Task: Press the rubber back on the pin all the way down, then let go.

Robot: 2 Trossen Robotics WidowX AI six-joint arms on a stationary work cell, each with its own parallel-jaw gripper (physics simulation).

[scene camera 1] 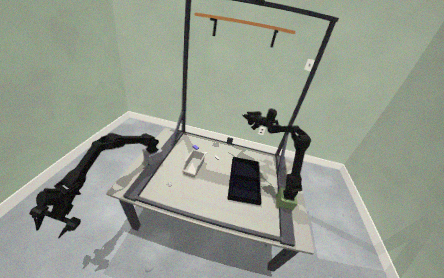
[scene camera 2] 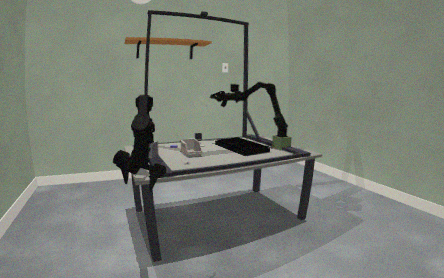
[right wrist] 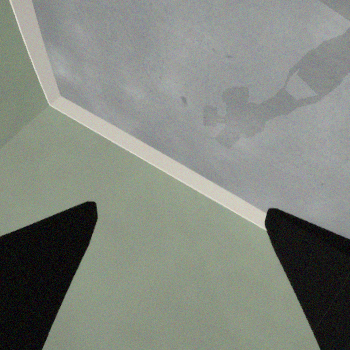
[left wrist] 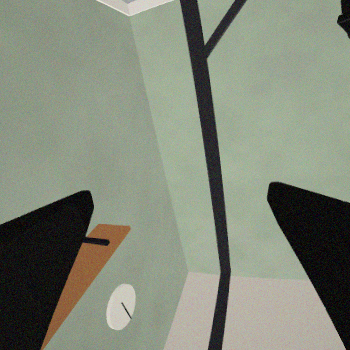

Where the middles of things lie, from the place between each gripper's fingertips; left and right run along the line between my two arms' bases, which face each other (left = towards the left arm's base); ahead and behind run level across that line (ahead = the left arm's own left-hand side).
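With the black tray (scene camera 1: 244, 186) as my reference, my left hand is 34 cm above it, 13 cm to the right of it and 29 cm short of it.
My right gripper is 80 mm above that same black tray, and I find the gripper 750 mm to the right of the tray and 760 mm past it.
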